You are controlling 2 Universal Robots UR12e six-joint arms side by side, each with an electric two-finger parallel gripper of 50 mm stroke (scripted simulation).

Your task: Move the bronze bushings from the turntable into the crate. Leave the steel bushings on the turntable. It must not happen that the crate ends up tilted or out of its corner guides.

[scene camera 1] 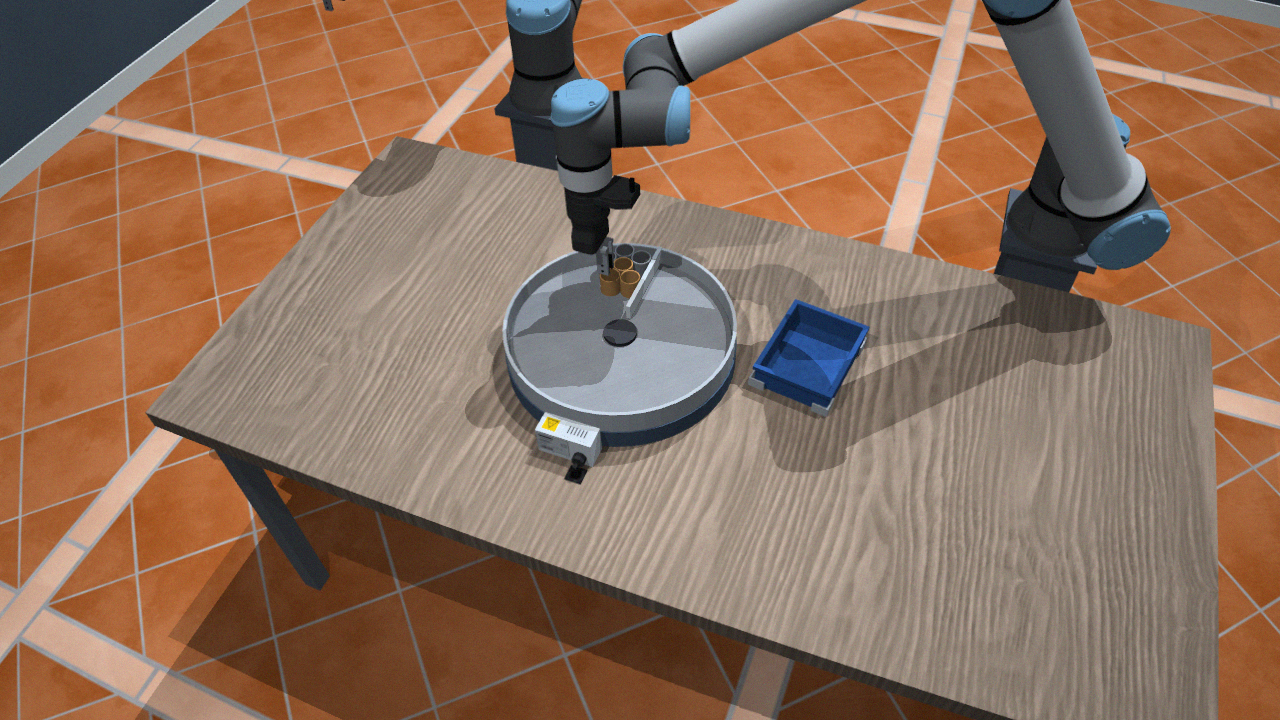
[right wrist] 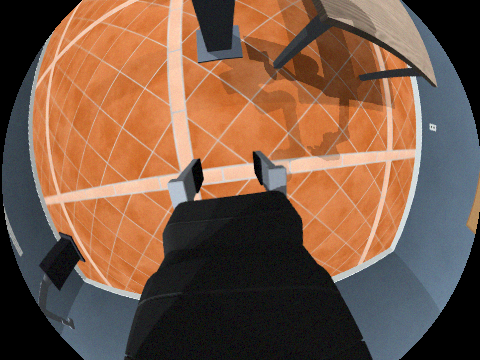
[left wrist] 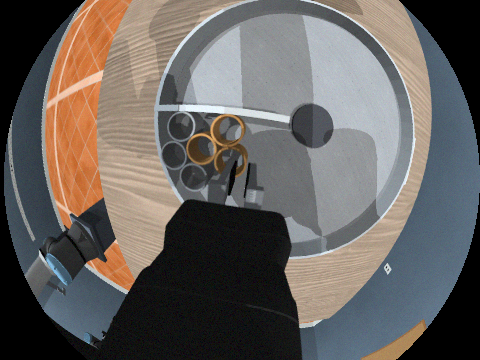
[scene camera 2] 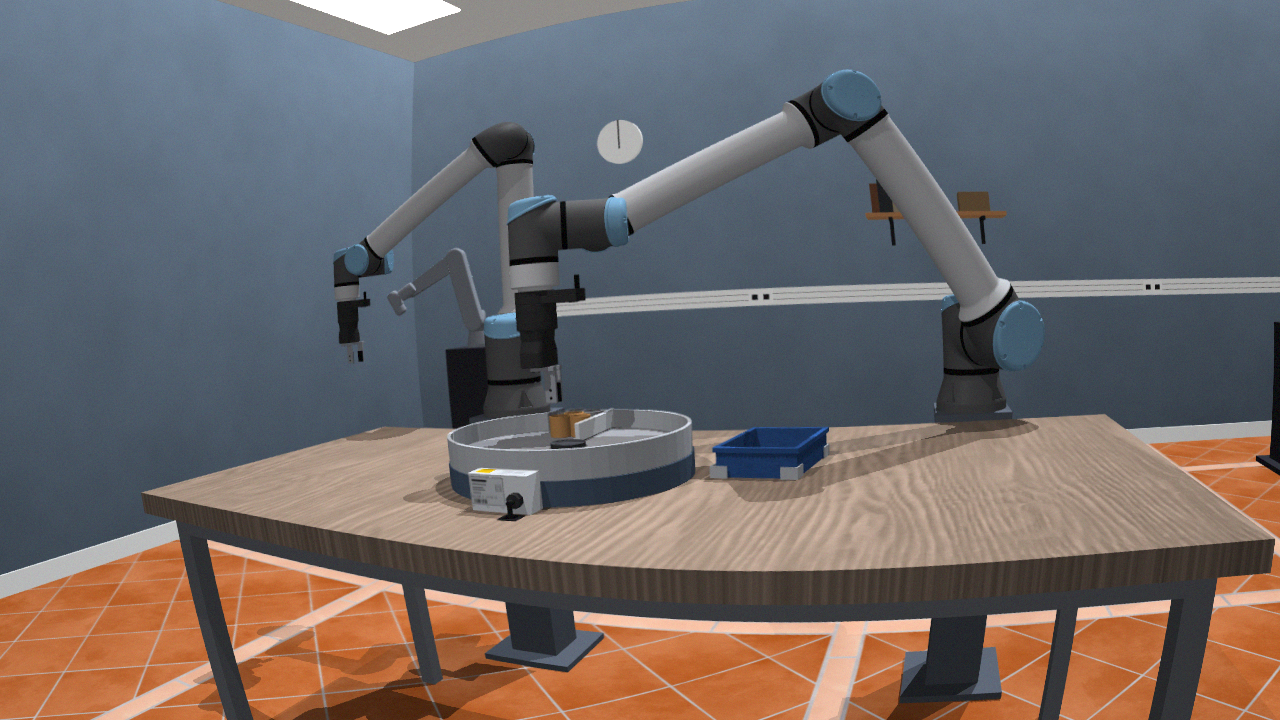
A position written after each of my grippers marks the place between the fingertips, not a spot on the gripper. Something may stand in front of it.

In view: my left gripper (scene camera 2: 554, 402), my right gripper (scene camera 2: 356, 362) and a blue crate (scene camera 1: 803, 360).
The blue crate is seen too in scene camera 2 (scene camera 2: 759, 452). My left gripper shows as well in scene camera 1 (scene camera 1: 605, 269) and in the left wrist view (left wrist: 241, 172). My right gripper is seen too in the right wrist view (right wrist: 227, 165). The right wrist view does not show the blue crate: it is out of frame. The left wrist view does not show the blue crate: it is out of frame.
